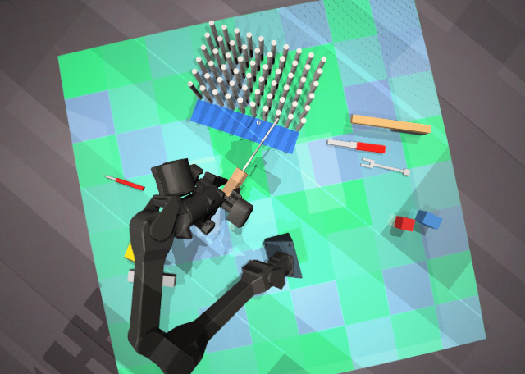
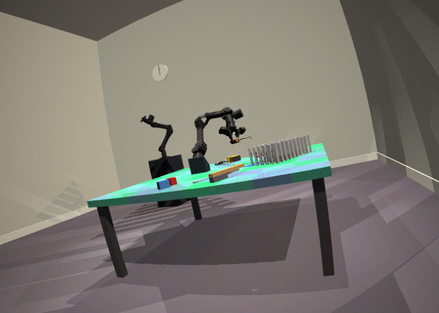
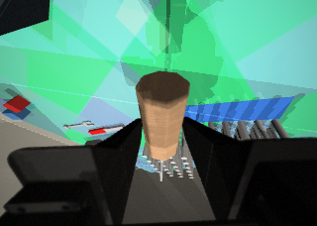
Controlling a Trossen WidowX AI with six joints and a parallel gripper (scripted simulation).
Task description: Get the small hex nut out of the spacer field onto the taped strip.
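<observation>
Right now the wire hook tool is 8 cm ahead of my gripper tip and 7 cm to the right of it. Also, from my gripper tip: red screwdriver: 4 cm ahead, 42 cm to the left, 16 cm below; then hex nut: 21 cm ahead, 8 cm to the right, 16 cm below; then blue taped strip: 20 cm ahead, 3 cm to the right, 16 cm below.
</observation>
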